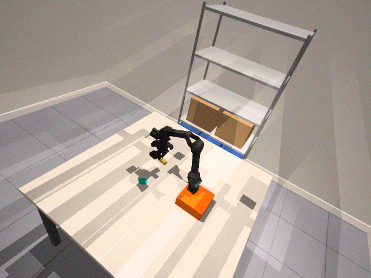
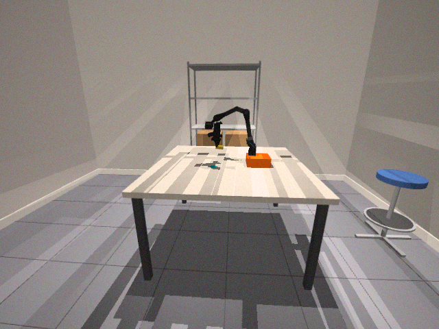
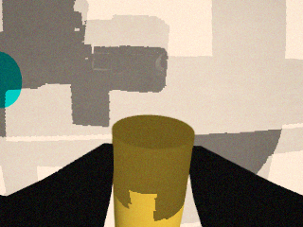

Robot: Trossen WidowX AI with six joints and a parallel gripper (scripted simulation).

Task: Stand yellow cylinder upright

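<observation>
My gripper tip is 2 cm past the yellow tall cylinder. From my gripper tip the other things lie so: cyan circle (15 cm to the left, 14 cm below).
</observation>
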